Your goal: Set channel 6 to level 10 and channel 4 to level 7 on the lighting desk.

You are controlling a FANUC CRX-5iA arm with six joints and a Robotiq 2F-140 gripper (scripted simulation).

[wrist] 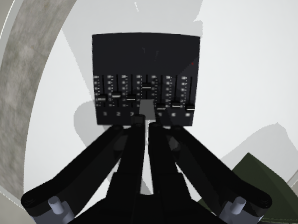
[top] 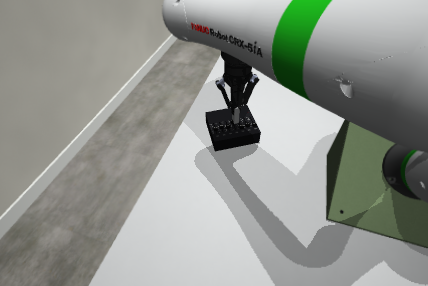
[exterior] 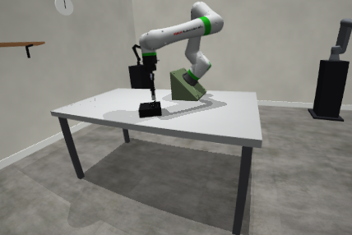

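The fader cap lies 6 cm behind my hand, 3 cm to the right of it and 6 cm below it.
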